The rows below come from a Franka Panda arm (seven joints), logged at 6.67 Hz.
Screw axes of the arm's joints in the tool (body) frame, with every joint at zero. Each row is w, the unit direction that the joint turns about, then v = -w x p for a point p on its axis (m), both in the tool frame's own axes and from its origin. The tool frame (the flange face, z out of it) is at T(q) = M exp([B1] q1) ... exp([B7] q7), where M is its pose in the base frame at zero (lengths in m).
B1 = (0, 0, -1, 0.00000, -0.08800, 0.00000)
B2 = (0, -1, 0, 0.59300, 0.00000, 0.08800)
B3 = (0, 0, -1, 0.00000, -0.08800, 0.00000)
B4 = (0, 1, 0, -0.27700, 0.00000, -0.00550)
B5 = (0, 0, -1, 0.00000, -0.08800, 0.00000)
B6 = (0, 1, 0, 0.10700, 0.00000, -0.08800)
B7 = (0, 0, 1, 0.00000, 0.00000, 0.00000)
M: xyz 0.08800 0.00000 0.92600 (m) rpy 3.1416 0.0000 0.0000 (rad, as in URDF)
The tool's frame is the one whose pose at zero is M.
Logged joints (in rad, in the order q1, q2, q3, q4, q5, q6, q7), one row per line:
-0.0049, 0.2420, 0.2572, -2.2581, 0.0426, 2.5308, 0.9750
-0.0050, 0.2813, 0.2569, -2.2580, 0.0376, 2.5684, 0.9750
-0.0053, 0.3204, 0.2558, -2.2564, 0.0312, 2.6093, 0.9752
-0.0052, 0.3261, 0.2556, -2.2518, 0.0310, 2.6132, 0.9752
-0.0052, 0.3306, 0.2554, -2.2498, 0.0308, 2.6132, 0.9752
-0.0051, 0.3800, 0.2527, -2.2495, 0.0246, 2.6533, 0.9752
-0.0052, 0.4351, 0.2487, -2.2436, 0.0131, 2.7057, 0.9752
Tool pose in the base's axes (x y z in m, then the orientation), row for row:
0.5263, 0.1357, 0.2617, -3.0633, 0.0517, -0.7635
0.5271, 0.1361, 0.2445, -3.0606, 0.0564, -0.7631
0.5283, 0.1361, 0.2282, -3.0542, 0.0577, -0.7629
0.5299, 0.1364, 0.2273, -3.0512, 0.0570, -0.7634
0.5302, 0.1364, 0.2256, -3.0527, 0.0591, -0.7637
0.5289, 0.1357, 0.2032, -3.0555, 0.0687, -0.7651
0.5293, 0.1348, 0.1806, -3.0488, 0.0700, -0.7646
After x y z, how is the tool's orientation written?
As angles about the fixed x, y, z axes (roll, pitch, yaw), in radians.
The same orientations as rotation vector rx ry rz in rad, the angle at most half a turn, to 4 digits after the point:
-2.8289, 1.1390, 0.0287
-2.8250, 1.1372, 0.0338
-2.8190, 1.1348, 0.0319
-2.8164, 1.1347, 0.0292
-2.8167, 1.1354, 0.0330
-2.8146, 1.1374, 0.0480
-2.8086, 1.1346, 0.0459

